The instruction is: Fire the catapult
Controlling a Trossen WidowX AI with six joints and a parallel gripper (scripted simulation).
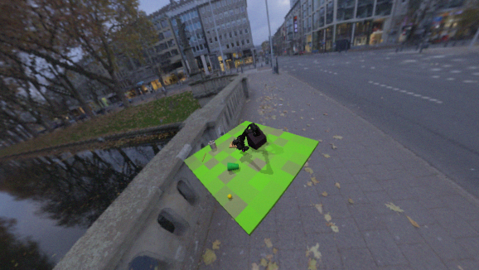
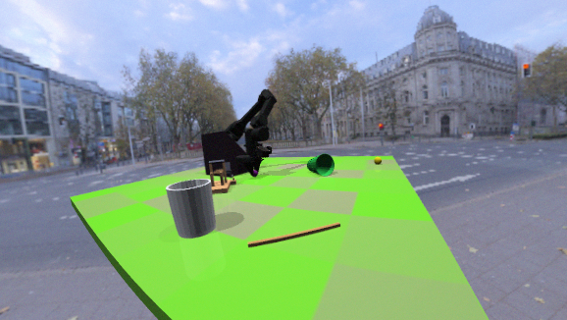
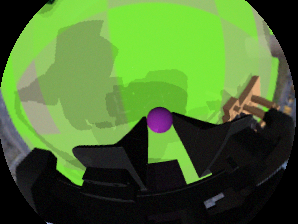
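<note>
My gripper tip is 2 cm past the wooden catapult, 17 cm to the left of it and 4 cm below it. Round my gripper tip: thin wooden stick (42 cm ahead, 37 cm to the right, 1 cm below); then pale grey mug (21 cm ahead, 44 cm to the right, 2 cm above); then purple ball (1 cm above).
</note>
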